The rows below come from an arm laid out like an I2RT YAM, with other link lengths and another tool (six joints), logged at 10 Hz.
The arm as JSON. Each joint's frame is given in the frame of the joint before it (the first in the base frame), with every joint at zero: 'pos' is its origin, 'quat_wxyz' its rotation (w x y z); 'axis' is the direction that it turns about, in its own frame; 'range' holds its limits. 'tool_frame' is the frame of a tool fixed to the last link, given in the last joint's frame.
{
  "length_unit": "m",
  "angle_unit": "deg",
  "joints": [
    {
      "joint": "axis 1",
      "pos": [
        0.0,
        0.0,
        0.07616
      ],
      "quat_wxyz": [
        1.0,
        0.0,
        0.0,
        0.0
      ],
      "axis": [
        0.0,
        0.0,
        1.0
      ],
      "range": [
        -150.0,
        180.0
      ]
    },
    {
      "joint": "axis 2",
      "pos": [
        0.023,
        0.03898,
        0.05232
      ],
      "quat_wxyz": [
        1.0,
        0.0,
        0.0,
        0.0
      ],
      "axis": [
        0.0,
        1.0,
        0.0
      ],
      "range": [
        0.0,
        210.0
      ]
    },
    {
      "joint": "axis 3",
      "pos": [
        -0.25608,
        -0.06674,
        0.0
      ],
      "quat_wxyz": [
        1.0,
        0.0,
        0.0,
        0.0
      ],
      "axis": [
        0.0,
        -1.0,
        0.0
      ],
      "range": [
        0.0,
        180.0
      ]
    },
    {
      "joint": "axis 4",
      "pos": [
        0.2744,
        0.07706,
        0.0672
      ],
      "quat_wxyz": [
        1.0,
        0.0,
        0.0,
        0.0
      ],
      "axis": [
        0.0,
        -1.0,
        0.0
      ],
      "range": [
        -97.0,
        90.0
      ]
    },
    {
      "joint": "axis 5",
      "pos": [
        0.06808,
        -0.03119,
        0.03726
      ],
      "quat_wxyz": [
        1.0,
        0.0,
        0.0,
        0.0
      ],
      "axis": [
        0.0,
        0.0,
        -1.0
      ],
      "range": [
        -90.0,
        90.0
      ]
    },
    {
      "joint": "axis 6",
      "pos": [
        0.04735,
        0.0,
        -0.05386
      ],
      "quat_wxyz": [
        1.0,
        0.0,
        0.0,
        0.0
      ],
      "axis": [
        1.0,
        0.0,
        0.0
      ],
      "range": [
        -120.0,
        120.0
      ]
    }
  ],
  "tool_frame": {
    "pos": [
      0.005,
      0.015,
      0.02
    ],
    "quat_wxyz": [
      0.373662,
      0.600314,
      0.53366,
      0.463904
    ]
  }
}
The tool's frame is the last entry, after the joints.
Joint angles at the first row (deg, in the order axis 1, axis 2, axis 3, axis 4, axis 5, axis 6):
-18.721, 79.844, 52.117, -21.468, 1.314, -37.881
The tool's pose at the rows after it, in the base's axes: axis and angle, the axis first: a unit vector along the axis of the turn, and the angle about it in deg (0 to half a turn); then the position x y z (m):
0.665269 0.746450 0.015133 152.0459 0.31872 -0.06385 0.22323
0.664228 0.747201 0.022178 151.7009 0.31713 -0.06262 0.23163
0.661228 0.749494 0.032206 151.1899 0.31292 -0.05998 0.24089
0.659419 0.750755 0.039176 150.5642 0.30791 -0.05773 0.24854
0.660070 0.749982 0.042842 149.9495 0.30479 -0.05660 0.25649
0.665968 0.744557 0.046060 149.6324 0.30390 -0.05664 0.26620
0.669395 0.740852 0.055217 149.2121 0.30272 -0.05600 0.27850
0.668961 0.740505 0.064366 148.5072 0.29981 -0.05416 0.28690
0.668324 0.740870 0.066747 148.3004 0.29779 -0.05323 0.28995
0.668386 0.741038 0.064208 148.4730 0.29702 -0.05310 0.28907
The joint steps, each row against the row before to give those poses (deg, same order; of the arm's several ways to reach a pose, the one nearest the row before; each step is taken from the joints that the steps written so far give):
0.089, -1.043, 0.732, -0.827, -0.335, 0.083
0.023, -1.017, 0.706, -1.117, -0.594, 0.134
0.058, -1.740, 0.234, -1.106, -0.921, 0.024
0.006, -1.810, -0.086, -0.867, -0.556, -0.024
0.003, -1.256, 0.474, -0.999, -0.086, 0.128
0.002, -0.621, 1.348, -1.468, 0.256, 0.846
-0.005, -0.740, 1.655, -1.559, -0.404, 0.821
0.072, -1.142, 0.542, -0.626, -0.534, 0.325
0.017, -0.596, 0.110, -0.415, -0.171, 0.013
0.003, -0.093, -0.147, -0.220, 0.166, -0.090

